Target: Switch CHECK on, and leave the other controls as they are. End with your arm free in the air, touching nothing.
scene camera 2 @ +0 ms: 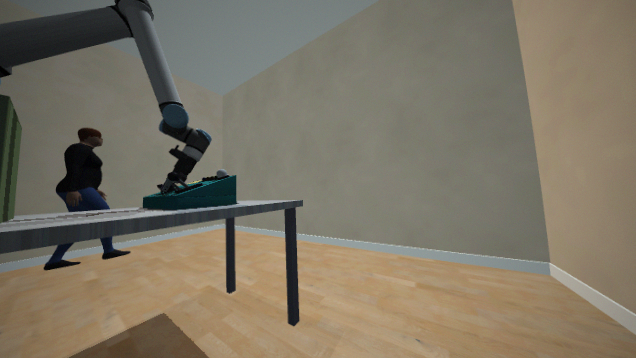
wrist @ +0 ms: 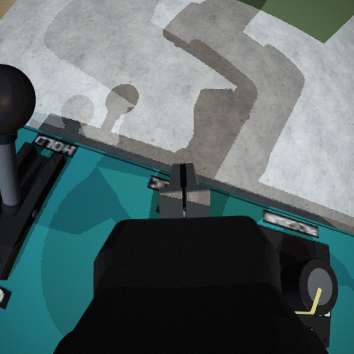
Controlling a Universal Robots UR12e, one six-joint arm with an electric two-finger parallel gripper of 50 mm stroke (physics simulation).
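Frame: origin at the arm's base, x back, y up, z left, level; millimetres.
Seen in the pictures: gripper, fingertip midpoint: [scene camera 2: 163, 190] [wrist: 182, 176].
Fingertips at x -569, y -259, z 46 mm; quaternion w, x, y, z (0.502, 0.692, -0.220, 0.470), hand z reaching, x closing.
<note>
A point is followed by its place in that frame.
The teal sloped console [scene camera 2: 215, 194] {x -744, y -286, z -117 mm} [wrist: 120, 172] {x -587, y -278, z -2 mm} stands on the table. My gripper [scene camera 2: 163, 188] {x -569, y -259, z 46 mm} [wrist: 182, 176] {x -569, y -259, z 46 mm} is shut and empty, low over the console's lower edge. In the wrist view a small label [wrist: 158, 183] {x -580, y -278, z 32 mm}, mostly hidden and unreadable, shows just left of the fingers. The CHECK control cannot be made out; the fingers and the gripper's body cover the area by that label. Whether the fingertips touch anything cannot be told.
A lever with a black ball [wrist: 12, 102] {x -590, y -190, z -52 mm} stands at left near the HOLD label [wrist: 55, 145] {x -592, y -279, z -67 mm}. A round knob [wrist: 319, 282] {x -601, y -227, z 174 mm} with a yellow pointer is at right, below a blurred label [wrist: 291, 223] {x -557, y -279, z 166 mm}. The table [scene camera 2: 270, 206] {x -952, y -359, z -268 mm} carries the console. A person [scene camera 2: 82, 167] is behind it; a green block [scene camera 2: 9, 160] {x -207, y -160, z -10 mm} is at left.
</note>
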